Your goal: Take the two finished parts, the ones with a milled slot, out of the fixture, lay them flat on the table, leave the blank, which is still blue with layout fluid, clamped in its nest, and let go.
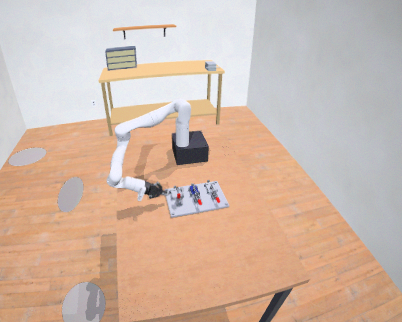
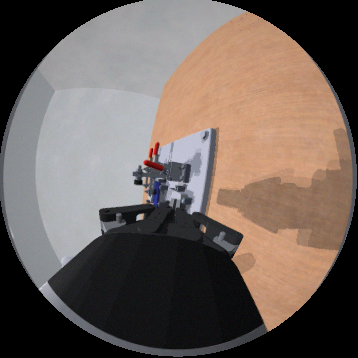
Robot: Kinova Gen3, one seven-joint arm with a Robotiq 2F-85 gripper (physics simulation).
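Pixels of known places: gripper, fingertip midpoint: [image 1: 167, 194] [image 2: 174, 204]; arm's base, origin of the base link: [image 1: 182, 143].
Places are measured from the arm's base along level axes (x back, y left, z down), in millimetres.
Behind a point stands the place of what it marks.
Note:
A grey fixture plate [image 1: 187, 211] {y -174, x -513, z 118 mm} [image 2: 204, 157] {y -256, x -457, z 117 mm} lies on the wooden table [image 1: 200, 255] {y -227, x -807, z 132 mm} [image 2: 267, 117] {y -370, x -496, z 132 mm}. It carries three toggle clamps with red handles. The left clamp's handle [image 1: 179, 195] {y -194, x -447, z 41 mm} [image 2: 153, 164] {y -205, x -442, z 45 mm} stands raised over a grey part [image 1: 178, 202] {y -192, x -452, z 86 mm}. The middle nest holds the blue blank [image 1: 194, 190] [image 2: 156, 194], with its handle [image 1: 199, 202] {y -100, x -516, z 71 mm} lying low. The right nest holds a grey part [image 1: 211, 188] {y 30, x -409, z 98 mm}, with its handle [image 1: 217, 200] {y 7, x -532, z 83 mm} low. My gripper [image 1: 164, 191] {y -245, x -378, z 71 mm} [image 2: 174, 204] {y -245, x -378, z 71 mm} is shut and empty. It lies nearly level at the plate's left edge, tips at the left nest. The slots cannot be made out.
The arm's black base block [image 1: 190, 148] {y 30, x -76, z 2 mm} stands on the table behind the fixture. A wooden bench [image 1: 161, 70] with a drawer unit [image 1: 120, 58] and a small grey box [image 1: 210, 66] stands at the back wall. A grey wall runs along the right.

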